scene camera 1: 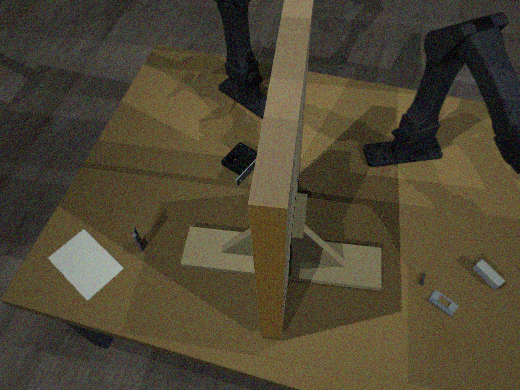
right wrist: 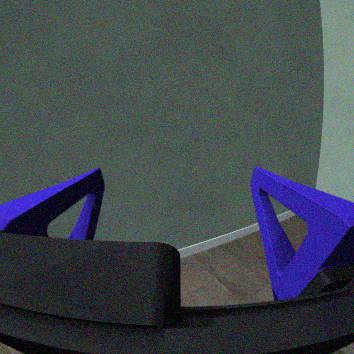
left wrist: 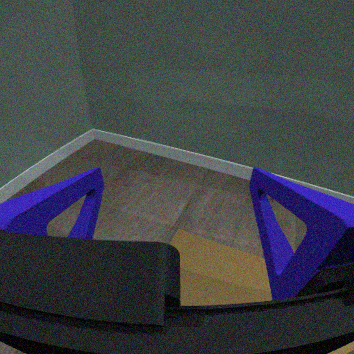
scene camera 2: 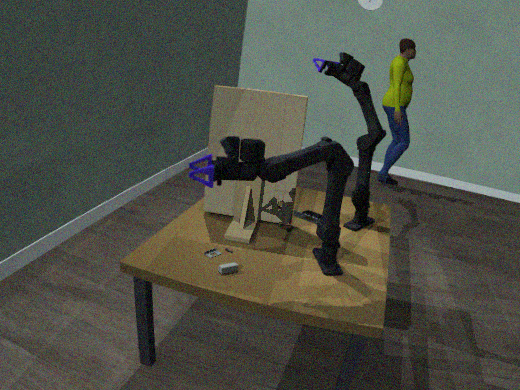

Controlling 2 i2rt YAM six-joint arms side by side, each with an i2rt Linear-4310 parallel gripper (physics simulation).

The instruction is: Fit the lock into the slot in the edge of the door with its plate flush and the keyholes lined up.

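Places are measured from the left arm's base along level axes (x ahead, y left, z up), in centimetres.
Pixels of known places: left gripper, fingertip midpoint: (left wrist: 176, 175) (scene camera 2: 188, 169); right gripper, fingertip midpoint: (right wrist: 176, 175) (scene camera 2: 319, 60); left arm's base, origin of the base link: (scene camera 1: 402, 152) (scene camera 2: 326, 262); right arm's base, origin of the base link: (scene camera 1: 249, 97) (scene camera 2: 359, 223).
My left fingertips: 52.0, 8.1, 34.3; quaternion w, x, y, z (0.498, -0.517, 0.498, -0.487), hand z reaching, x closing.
Observation:
For each thing: its top centre in the pictures, then the offset to it from my left fingertips, as dx, dy, dz. "pt": a spot on its surface instead.
- black case, middle of its top: (scene camera 1: 241, 156) (scene camera 2: 311, 212) -55.3, -51.3, -31.7
- thin silver plate, surface spot: (scene camera 1: 245, 173) pt -50.3, -50.9, -32.8
- door, middle of its top: (scene camera 1: 286, 84) (scene camera 2: 261, 90) -25.6, -45.2, +21.7
- white block, middle of its top: (scene camera 1: 490, 272) (scene camera 2: 228, 265) -14.9, +0.4, -32.1
- silver plate with a hole, middle of its top: (scene camera 1: 444, 301) (scene camera 2: 213, 251) -10.2, -11.4, -33.3
- small dark piece, middle of its top: (scene camera 1: 423, 277) -16.2, -14.1, -33.3
- white square, surface spot: (scene camera 1: 85, 265) pt -30.5, -91.3, -34.2
The lock, a black case (scene camera 1: 239, 157) with a thin silver plate (scene camera 1: 245, 173), lies on the table left of the door and is partly hidden by it. The door (scene camera 1: 282, 145) (scene camera 2: 260, 117) stands upright. Its slot does not show clearly, and the keyholes cannot be made out. My left gripper (scene camera 2: 191, 170) (left wrist: 176, 175) is open and empty, high above the table in front of the door in scene camera 2. My right gripper (scene camera 2: 316, 62) (right wrist: 176, 175) is open and empty, high beyond the door. Both are far from the lock.
The door stand (scene camera 1: 357, 272) (scene camera 2: 239, 234) has feet on both sides. A white block (scene camera 1: 489, 274) (scene camera 2: 228, 269), a silver plate with a hole (scene camera 1: 435, 297) and a small dark piece (scene camera 1: 422, 278) lie at right. A white square (scene camera 1: 85, 265) and dark piece (scene camera 1: 139, 240) lie at left.

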